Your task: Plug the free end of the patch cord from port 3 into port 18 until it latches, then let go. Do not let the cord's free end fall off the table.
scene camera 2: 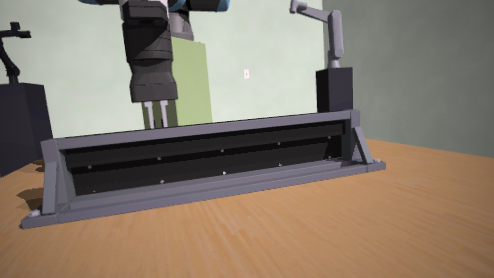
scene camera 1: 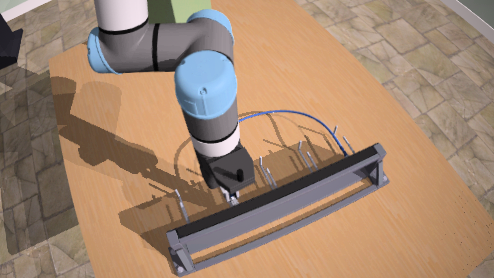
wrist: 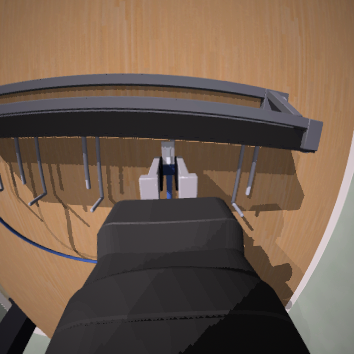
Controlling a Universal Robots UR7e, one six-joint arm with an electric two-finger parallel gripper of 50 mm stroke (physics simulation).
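Places are measured from the arm's base along level axes (x ahead, y left, z up), in centimetres.
Pixels of known places: gripper, fingertip midpoint: (scene camera 1: pixel 231 196) (wrist: pixel 168 166); arm's base, origin of the base link: (scene camera 2: pixel 172 40).
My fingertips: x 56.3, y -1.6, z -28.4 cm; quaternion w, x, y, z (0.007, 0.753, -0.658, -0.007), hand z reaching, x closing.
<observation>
Ahead of a thing's pixels: the offset from my fingertips to its middle. "spot": to the spot under its first point. Level surfaces: height alone.
The patch panel {dx +1.0, dy +9.7, dz -2.6 cm} (scene camera 1: pixel 280 189) (scene camera 2: pixel 200 125) (wrist: pixel 150 124) stands upright on the table; its port face and port numbers are hidden. The blue patch cord {spot: dx -18.2, dy +19.3, dz -3.8 cm} (scene camera 1: pixel 282 111) (wrist: pixel 45 251) arcs behind it, with its far end at the panel's right end in scene camera 1. My gripper (scene camera 1: pixel 232 198) (scene camera 2: pixel 156 125) (wrist: pixel 168 166) is shut on the cord's free end, at the dark blue boot. The clear plug {dx +1.5, dy +0.2, dz +0.8 cm} (wrist: pixel 168 150) sticks out ahead of the fingertips, pointing at the panel's rear side. Its tip is close to the panel edge; I cannot tell if it touches or which port it faces.
Thin metal cable-guide rods (scene camera 1: pixel 180 205) (wrist: pixel 100 170) stick out from the panel on both sides of my gripper. The panel's end bracket {spot: dx +7.6, dy -13.6, dz -0.8 cm} (scene camera 1: pixel 179 252) (wrist: pixel 312 136) is at one side. The wooden table {dz -7.7 cm} (scene camera 1: pixel 425 215) (scene camera 2: pixel 300 225) (wrist: pixel 175 40) lies beneath. Other arms on dark pedestals (scene camera 2: pixel 334 90) stand behind.
</observation>
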